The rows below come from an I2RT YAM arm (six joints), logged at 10 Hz.
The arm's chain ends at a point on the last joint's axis. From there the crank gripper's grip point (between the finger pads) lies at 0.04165 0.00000 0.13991 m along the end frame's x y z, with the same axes.
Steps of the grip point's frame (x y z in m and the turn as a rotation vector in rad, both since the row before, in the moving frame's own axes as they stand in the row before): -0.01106, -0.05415, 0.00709, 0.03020, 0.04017, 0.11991; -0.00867, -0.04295, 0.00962, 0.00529, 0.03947, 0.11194; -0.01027, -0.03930, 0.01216, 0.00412, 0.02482, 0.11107; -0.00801, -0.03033, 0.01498, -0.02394, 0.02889, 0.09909; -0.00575, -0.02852, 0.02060, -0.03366, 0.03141, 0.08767
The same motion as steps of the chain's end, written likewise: -0.01658, -0.05528, 0.00886, 0.03020, 0.04017, 0.11991; -0.01393, -0.04718, 0.01136, 0.00529, 0.03947, 0.11194; -0.01350, -0.04354, 0.01323, 0.00412, 0.02482, 0.11107; -0.01166, -0.03798, 0.01633, -0.02394, 0.02889, 0.09909; -0.00975, -0.03704, 0.02212, -0.03366, 0.03141, 0.08767
